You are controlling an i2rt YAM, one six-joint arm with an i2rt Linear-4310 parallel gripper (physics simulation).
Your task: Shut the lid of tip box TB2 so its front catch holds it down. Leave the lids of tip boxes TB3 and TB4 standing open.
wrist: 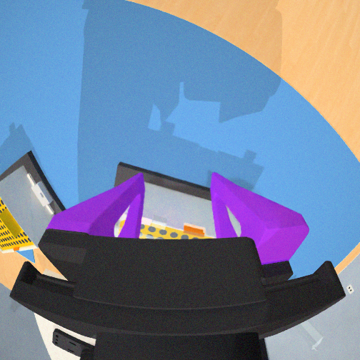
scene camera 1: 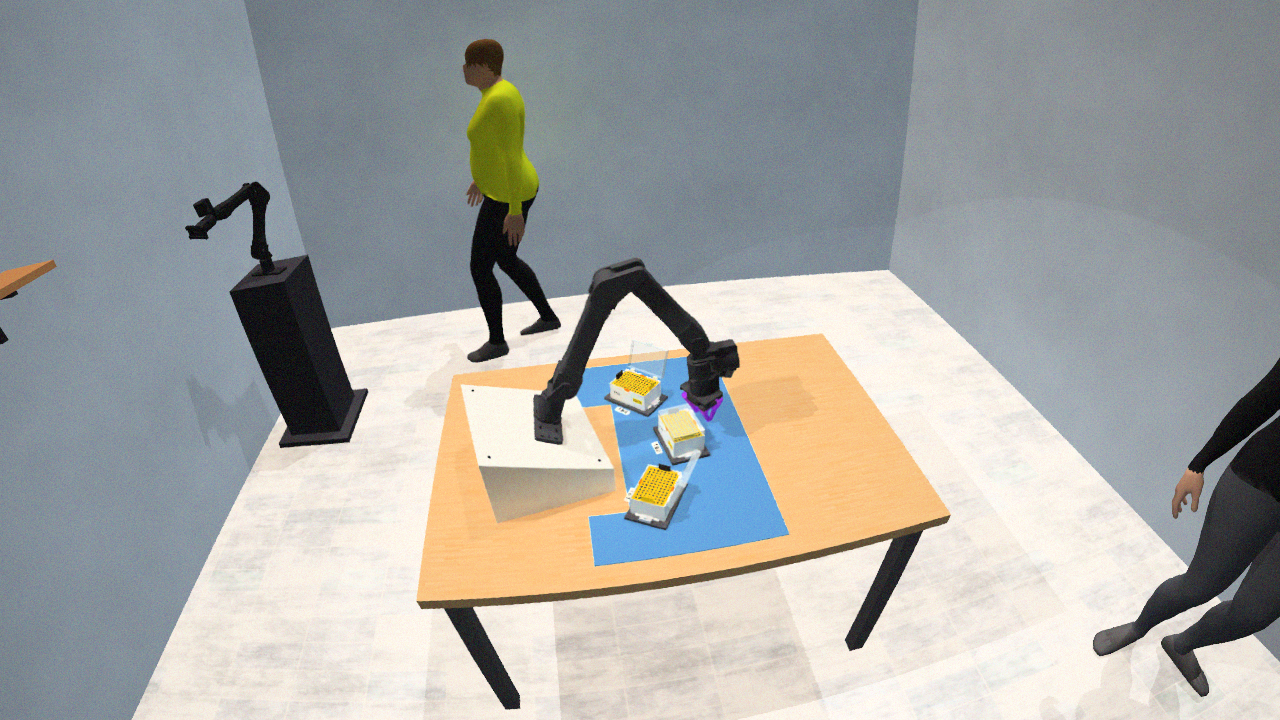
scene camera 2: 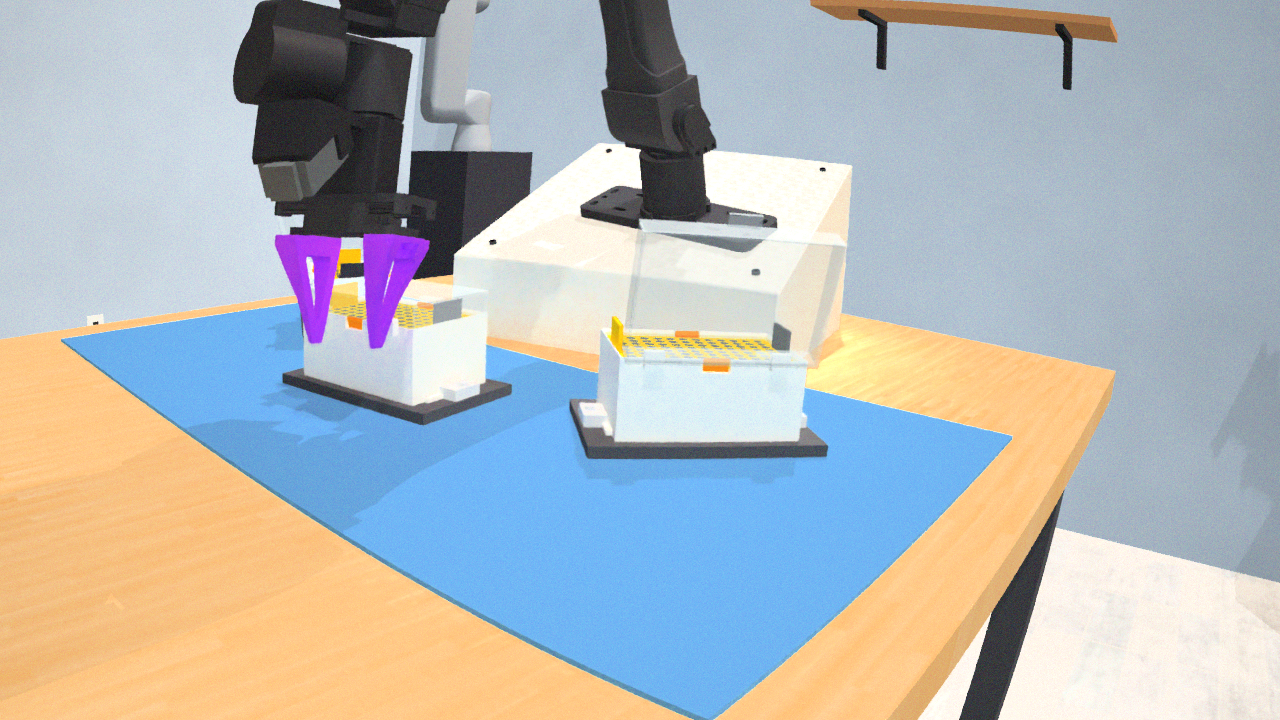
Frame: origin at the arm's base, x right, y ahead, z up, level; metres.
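Seen in the pictures: gripper, fingertip midpoint: (scene camera 1: 703, 416) (scene camera 2: 345, 345); arm's base, link origin: (scene camera 1: 547, 419) (scene camera 2: 676, 220).
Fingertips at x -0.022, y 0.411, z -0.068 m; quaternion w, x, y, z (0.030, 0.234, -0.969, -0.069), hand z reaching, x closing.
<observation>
Offsets run from my fingertips to a thing's top centre. "spot": to the spot under its first point. Level surfaces: height alone.
Three white tip boxes with yellow racks stand in a row; their labels are unreadable. The middle box @[dx +0.038, dy -0.082, dz +0.027 m] (scene camera 1: 684, 445) (scene camera 2: 447, 360) (wrist: 175, 200) has its clear lid @[spot: dx +0.047, dy -0.068, dz +0.027 m] (scene camera 1: 682, 422) (scene camera 2: 463, 293) down over the rack; whether the front catch holds cannot be told. The far box @[dx -0.167, dy -0.169, dz +0.016 m] (scene camera 1: 636, 394) has its lid @[spot: dx -0.229, dy -0.113, dz +0.048 m] (scene camera 1: 648, 359) standing open. The near box (scene camera 1: 650, 505) (scene camera 2: 707, 402) has its lid (scene camera 1: 691, 469) (scene camera 2: 716, 282) open. My gripper (scene camera 1: 706, 410) (scene camera 2: 345, 343) (wrist: 177, 180) has its purple fingers apart and empty. The fingertips overlap the middle box's upper wall in scene camera 2; contact cannot be told.
The boxes stand on dark bases on a blue mat @[dz -0.050 m] (scene camera 1: 707, 537) (scene camera 2: 626, 573) (wrist: 40, 75). A white sloped block (scene camera 1: 537, 488) (scene camera 2: 537, 304) carries the arm's base on the wooden table @[dz -0.053 m] (scene camera 1: 832, 429) (scene camera 2: 107, 537). Two people (scene camera 1: 503, 143) (scene camera 1: 1239, 528) stand away from the table.
</observation>
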